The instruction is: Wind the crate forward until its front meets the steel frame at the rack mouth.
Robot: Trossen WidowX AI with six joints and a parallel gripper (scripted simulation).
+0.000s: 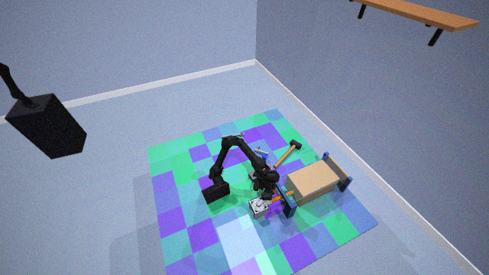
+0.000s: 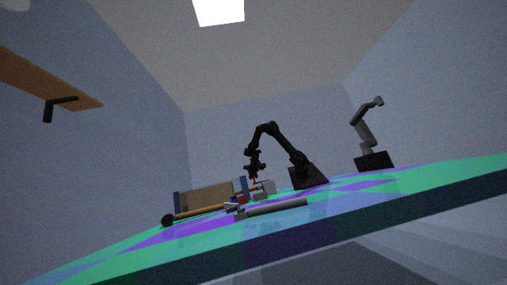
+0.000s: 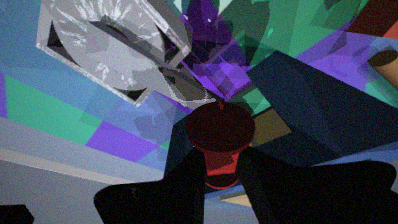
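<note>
The red-knobbed crank handle lies 50 mm behind my gripper tip and 30 mm below it. The rest, counted from my gripper tip: blue steel frame (50 mm ahead, 30 mm below, 10 mm to the right); dark red knob (10 mm to the left, 10 mm behind); grey hand winch (120 mm behind, 100 mm below, 40 mm to the right).
</note>
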